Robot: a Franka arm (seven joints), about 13 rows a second.
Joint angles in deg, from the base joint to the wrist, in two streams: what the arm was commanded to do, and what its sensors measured. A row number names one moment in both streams.
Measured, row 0:
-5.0, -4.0, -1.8, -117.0, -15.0, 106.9, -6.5
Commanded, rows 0 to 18:
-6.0, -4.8, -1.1, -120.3, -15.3, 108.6, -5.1
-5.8, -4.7, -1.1, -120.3, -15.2, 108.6, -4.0
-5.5, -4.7, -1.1, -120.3, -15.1, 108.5, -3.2
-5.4, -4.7, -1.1, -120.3, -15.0, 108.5, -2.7
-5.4, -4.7, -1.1, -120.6, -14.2, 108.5, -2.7
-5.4, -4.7, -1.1, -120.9, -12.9, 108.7, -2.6
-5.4, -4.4, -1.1, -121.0, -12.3, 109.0, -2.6
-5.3, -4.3, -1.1, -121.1, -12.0, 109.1, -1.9
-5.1, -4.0, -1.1, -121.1, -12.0, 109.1, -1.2
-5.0, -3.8, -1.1, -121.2, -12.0, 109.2, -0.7
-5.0, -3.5, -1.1, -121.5, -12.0, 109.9, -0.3
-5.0, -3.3, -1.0, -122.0, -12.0, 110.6, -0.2
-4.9, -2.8, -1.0, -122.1, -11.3, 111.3, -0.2
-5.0, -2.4, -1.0, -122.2, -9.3, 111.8, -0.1
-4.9, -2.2, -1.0, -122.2, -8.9, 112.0, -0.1
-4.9, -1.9, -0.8, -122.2, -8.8, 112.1, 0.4
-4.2, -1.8, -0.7, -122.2, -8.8, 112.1, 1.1
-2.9, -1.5, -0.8, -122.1, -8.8, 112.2, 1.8
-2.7, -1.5, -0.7, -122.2, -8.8, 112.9, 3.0
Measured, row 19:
-2.7, -3.2, -0.3, -119.7, -8.0, 109.8, 0.7
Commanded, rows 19 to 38:
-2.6, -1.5, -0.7, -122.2, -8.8, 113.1, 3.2
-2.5, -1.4, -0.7, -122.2, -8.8, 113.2, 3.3
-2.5, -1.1, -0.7, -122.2, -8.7, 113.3, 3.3
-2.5, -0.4, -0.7, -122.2, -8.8, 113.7, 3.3
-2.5, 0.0, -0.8, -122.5, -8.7, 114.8, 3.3
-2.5, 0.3, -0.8, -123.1, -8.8, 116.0, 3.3
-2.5, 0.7, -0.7, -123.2, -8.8, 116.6, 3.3
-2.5, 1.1, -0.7, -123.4, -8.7, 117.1, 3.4
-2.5, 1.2, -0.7, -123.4, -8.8, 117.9, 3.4
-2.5, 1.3, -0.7, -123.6, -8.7, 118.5, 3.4
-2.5, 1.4, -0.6, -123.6, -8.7, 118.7, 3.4
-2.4, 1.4, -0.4, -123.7, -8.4, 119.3, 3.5
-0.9, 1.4, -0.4, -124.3, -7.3, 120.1, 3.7
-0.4, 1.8, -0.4, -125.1, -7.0, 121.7, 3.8
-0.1, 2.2, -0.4, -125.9, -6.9, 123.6, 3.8
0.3, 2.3, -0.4, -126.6, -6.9, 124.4, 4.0
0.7, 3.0, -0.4, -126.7, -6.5, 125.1, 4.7
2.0, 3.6, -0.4, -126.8, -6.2, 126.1, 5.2
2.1, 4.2, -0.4, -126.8, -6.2, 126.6, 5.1
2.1, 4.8, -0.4, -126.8, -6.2, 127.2, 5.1
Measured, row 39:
2.2, 3.6, 0.3, -126.8, -5.7, 125.1, 4.4
